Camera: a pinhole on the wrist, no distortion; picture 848 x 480 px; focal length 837.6 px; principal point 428.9 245.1 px. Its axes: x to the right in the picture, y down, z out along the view. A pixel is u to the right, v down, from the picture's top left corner.
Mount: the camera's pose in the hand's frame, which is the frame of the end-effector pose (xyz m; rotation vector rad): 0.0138 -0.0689 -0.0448 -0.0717 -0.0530 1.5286
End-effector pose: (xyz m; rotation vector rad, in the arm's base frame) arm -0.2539 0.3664 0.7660 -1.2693 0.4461 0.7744
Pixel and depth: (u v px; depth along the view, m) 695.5 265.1 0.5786
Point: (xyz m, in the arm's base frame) -0.4296 0.8752 0.8477
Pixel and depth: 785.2 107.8 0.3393
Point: -0.3115 0.6710 0.7581
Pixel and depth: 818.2 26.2 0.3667
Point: -0.3067 0.7129 0.7225
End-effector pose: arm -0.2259 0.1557 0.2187 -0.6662 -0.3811 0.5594
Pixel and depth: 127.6 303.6 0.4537
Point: -0.3954 0.1655 0.6552
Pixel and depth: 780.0 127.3 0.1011
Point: -0.2278 0.1786 0.2805
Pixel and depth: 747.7 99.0 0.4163
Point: -0.3990 0.4276 0.4383
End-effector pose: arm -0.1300 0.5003 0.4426 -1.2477 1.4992 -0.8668
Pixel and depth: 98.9 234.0 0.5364
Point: 0.4205 0.4971 0.5655
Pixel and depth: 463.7 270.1 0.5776
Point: 0.3880 0.5691 0.3387
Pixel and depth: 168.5 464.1 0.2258
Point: 0.0778 0.5446 0.5326
